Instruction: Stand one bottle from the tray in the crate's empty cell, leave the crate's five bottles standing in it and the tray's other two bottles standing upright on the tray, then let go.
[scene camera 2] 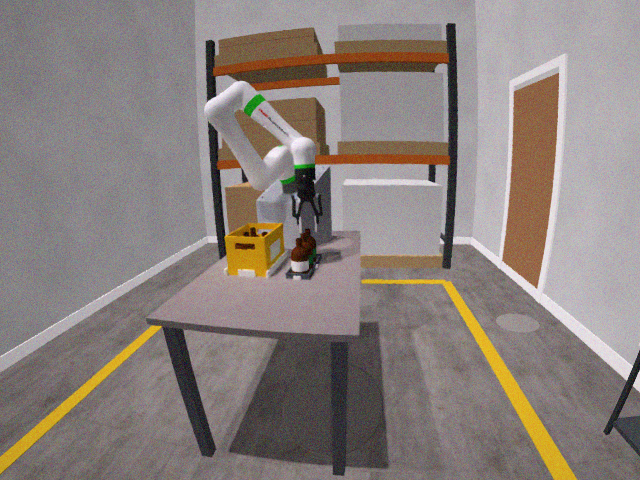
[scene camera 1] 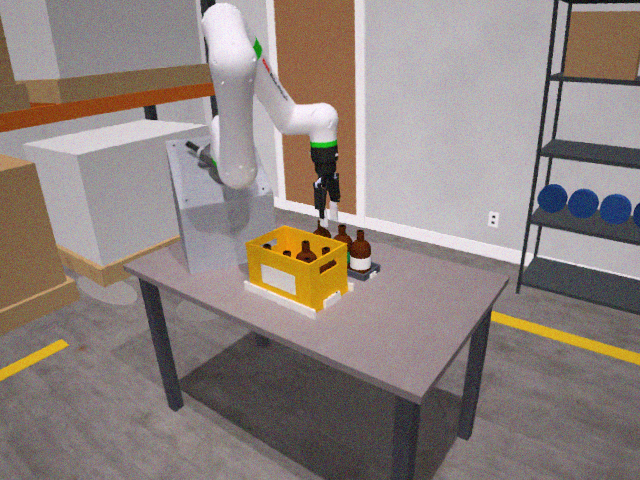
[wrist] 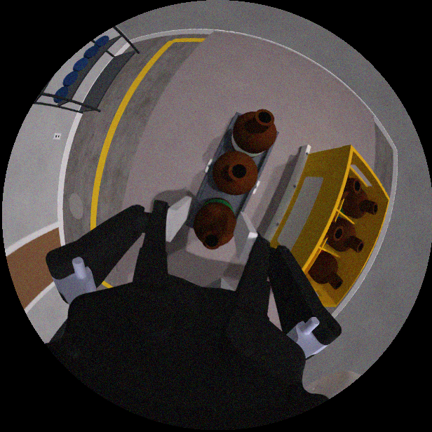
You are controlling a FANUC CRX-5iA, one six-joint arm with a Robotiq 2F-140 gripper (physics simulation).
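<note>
Three brown bottles stand upright on the dark tray. The far bottle has a white label. The middle bottle stands beside it. A green band shows on the near bottle in the wrist view. My gripper is open above the near bottle, its fingertips on either side of it in the wrist view. The yellow crate holds several brown bottles; its empty cell is hidden.
White locating strips run along the crate's base on the table. The crate stands close beside the tray, with its walls higher than the tray. The grey robot pedestal stands at the table's rear left in scene camera 1.
</note>
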